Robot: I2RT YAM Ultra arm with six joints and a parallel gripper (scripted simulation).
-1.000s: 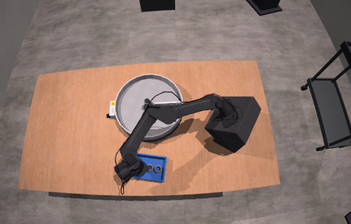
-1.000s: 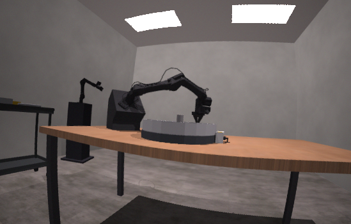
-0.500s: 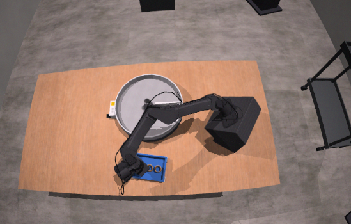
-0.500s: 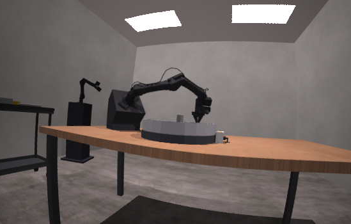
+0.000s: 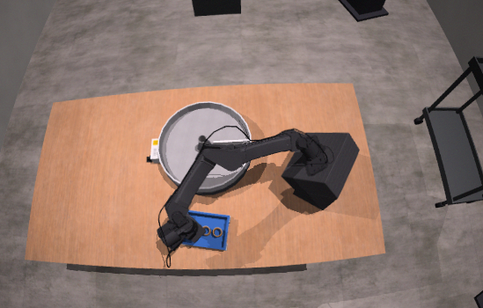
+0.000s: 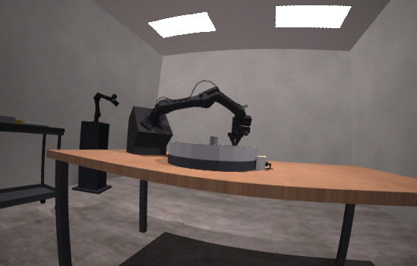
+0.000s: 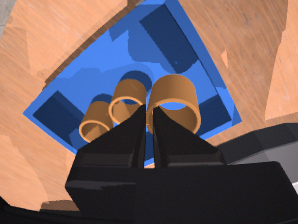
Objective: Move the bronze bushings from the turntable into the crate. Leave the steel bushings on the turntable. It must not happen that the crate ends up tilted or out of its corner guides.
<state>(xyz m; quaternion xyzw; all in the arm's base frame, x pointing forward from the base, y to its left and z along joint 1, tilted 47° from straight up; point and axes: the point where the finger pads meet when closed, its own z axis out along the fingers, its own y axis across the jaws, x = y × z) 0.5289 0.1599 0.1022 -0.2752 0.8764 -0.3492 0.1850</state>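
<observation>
Now: hand 4 cm past the blue crate, 1 cm to the right of it and 7 cm above it. Also, from my hand: round grey turntable: 17 cm behind, 35 cm to the right, 4 cm below.
</observation>
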